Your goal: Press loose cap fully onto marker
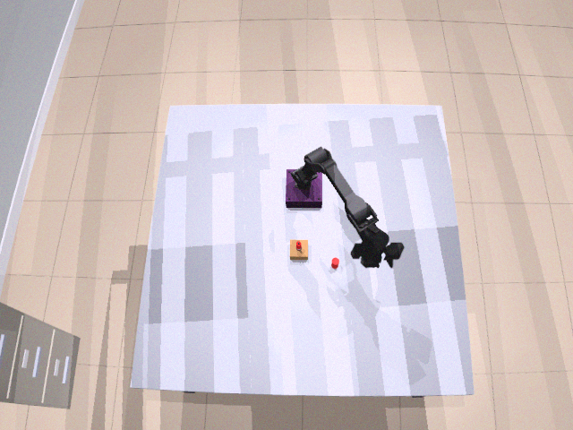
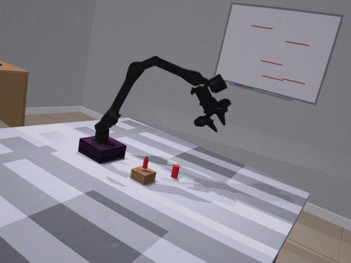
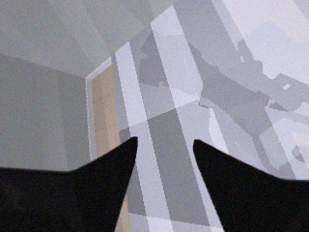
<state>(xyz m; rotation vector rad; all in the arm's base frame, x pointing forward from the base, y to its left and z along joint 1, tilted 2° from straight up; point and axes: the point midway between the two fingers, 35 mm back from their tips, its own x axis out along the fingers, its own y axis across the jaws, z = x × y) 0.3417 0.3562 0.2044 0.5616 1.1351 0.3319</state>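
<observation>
Now: the red cap 50 mm behind my gripper tip, 180 mm to the right of it and 210 mm below it. From my gripper tip the other things lie so: tan holder block (80 mm behind, 330 mm to the right, 210 mm below).
</observation>
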